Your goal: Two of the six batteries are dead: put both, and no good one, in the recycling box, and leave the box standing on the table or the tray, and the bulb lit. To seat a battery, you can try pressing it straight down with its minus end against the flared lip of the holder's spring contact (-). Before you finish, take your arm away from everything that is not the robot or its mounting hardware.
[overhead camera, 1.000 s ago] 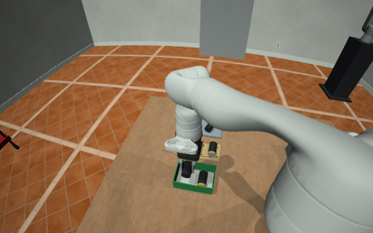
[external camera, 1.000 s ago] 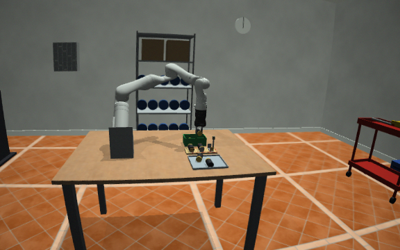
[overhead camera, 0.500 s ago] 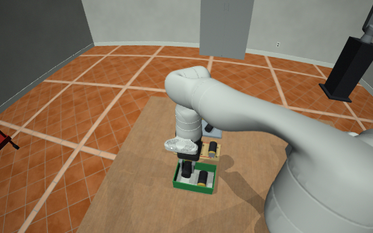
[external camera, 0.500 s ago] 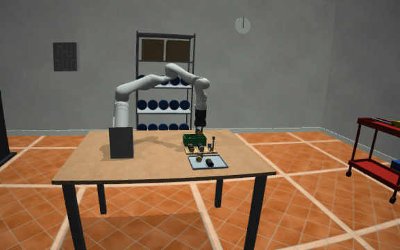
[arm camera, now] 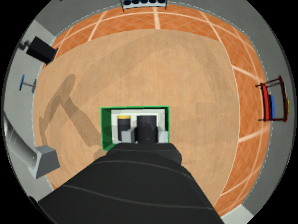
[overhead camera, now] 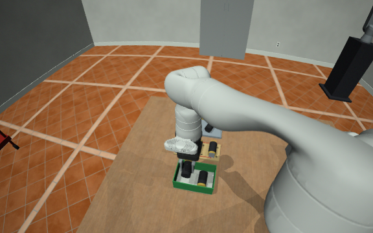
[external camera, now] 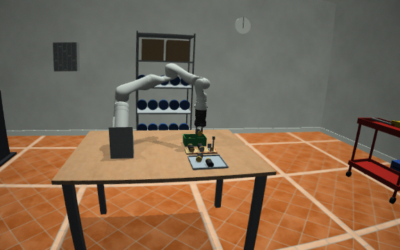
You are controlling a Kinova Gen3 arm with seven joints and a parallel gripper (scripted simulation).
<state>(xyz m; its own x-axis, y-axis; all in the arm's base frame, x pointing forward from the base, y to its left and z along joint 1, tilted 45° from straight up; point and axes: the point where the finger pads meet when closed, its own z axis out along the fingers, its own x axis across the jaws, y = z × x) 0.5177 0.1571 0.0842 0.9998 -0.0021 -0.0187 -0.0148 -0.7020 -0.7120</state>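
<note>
The green recycling box lies 80 mm below my hand and 30 mm behind it. Round my hand: grey tray (320 mm to the right, 90 mm below, 20 mm behind).
</note>
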